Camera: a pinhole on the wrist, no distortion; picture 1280 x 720 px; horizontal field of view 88.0 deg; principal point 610.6 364.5 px. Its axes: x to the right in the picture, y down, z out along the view. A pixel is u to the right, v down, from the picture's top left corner.
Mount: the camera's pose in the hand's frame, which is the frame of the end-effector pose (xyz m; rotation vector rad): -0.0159 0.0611 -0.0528 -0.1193 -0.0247 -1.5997
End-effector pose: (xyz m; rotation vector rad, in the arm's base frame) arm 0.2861 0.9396 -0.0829 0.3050 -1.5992 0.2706
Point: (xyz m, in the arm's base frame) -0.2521 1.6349 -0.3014
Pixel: outside the picture
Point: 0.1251 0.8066 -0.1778
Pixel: 1039.4 145.7
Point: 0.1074 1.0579 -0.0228
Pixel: 260.7 595.8
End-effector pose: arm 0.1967 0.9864 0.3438 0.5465 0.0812 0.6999
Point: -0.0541 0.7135 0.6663
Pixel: outside the picture
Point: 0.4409 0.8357 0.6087
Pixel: 942.2 560.5
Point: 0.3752 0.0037 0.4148
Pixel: outside the picture
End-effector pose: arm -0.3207 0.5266 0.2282 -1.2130 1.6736 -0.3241
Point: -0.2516 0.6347 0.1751
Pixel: 732.6 150.3
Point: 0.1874 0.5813 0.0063
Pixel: 860.6 442.2
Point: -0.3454 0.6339 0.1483
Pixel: 319.5 137.1
